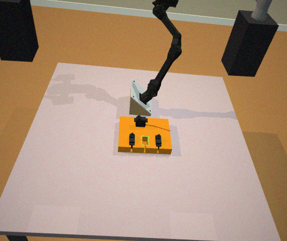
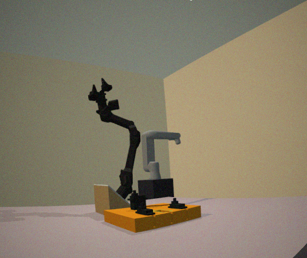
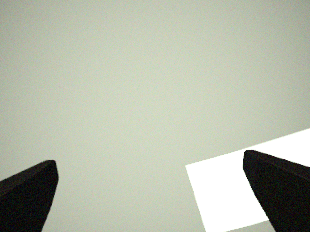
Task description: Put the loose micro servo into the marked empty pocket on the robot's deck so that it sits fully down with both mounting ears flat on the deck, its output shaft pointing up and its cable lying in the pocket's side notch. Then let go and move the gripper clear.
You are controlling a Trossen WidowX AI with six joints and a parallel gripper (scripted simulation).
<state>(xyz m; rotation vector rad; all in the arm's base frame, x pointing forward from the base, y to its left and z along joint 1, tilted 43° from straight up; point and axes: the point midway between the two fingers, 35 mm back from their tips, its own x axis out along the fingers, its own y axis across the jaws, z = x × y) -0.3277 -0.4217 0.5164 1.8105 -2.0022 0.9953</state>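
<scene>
My gripper tip is now 510 mm short of the orange deck, 30 mm to the left of it and 770 mm above it.
</scene>
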